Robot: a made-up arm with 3 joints. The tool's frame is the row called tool. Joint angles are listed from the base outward. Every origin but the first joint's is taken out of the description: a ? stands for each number. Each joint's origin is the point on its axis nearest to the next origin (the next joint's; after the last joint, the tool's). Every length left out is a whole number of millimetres.
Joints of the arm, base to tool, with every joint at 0 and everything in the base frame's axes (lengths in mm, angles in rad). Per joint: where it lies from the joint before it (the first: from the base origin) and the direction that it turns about. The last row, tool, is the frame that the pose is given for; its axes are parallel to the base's.
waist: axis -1 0 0 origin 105 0 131
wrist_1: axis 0 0 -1 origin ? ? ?
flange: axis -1 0 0 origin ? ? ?
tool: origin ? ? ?
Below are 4 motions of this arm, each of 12 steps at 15 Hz.
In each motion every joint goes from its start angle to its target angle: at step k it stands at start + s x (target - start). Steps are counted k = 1, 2, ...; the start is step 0. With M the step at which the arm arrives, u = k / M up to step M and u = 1 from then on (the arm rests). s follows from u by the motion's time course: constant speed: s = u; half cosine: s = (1 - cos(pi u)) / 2; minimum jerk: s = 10 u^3 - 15 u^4 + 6 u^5.
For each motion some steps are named. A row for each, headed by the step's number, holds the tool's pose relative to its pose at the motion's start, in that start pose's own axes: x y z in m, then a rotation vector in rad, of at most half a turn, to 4 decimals.
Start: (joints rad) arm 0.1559 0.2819 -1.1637
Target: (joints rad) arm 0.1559 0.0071 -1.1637
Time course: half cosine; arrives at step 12
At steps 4, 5, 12:
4: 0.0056 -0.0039 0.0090 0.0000 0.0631 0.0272
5: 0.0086 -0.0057 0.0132 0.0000 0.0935 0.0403
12: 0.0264 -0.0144 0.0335 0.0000 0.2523 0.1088

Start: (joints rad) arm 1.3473 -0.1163 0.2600
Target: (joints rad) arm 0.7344 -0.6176 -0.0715
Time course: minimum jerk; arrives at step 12
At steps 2, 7, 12:
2: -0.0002 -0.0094 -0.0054 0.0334 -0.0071 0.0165
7: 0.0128 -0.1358 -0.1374 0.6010 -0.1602 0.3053
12: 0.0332 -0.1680 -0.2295 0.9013 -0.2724 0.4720

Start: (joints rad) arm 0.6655 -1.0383 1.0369
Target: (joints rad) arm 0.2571 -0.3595 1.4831
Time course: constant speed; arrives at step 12
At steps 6, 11, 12:
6: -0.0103 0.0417 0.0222 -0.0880 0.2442 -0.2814
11: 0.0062 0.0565 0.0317 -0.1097 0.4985 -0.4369
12: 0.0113 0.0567 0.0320 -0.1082 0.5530 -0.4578

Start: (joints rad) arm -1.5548 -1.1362 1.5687
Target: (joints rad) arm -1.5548 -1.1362 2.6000
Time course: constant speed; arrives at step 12
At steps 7, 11, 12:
7: 0.0000 0.0722 0.0446 -0.6016 0.0000 0.0000
11: 0.0000 0.1210 0.0486 -0.9454 0.0000 0.0000
12: 0.0000 0.1332 0.0469 -1.0313 0.0000 0.0000

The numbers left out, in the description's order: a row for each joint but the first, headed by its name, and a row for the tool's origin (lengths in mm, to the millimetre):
wrist_1: 0 -33 186
flange: -145 52 0
tool: 0 -108 94

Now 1 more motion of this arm.
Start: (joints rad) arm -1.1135 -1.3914 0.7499
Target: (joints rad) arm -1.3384 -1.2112 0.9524
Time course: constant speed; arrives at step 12
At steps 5, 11, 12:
5: -0.0255 0.0235 0.0003 -0.0641 -0.0109 -0.1179
11: -0.0507 0.0530 -0.0011 -0.1311 -0.0098 -0.2585
12: -0.0543 0.0580 -0.0015 -0.1412 -0.0081 -0.2817

